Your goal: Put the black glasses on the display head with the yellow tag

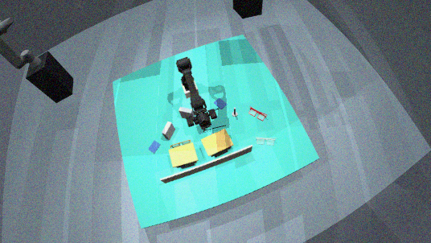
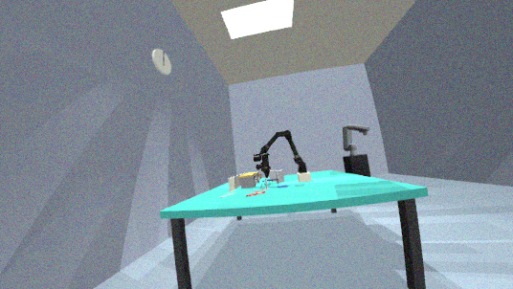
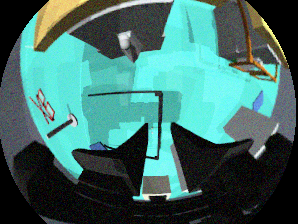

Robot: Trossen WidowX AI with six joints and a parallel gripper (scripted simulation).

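Right now the black glasses is 50 mm to the left of my gripper tip, 40 mm below it and 20 mm behind it. From my gripper tip the other things lie so: long bar (270 mm ahead, 80 mm to the right); white peg (230 mm to the left, 40 mm below, 10 mm behind).
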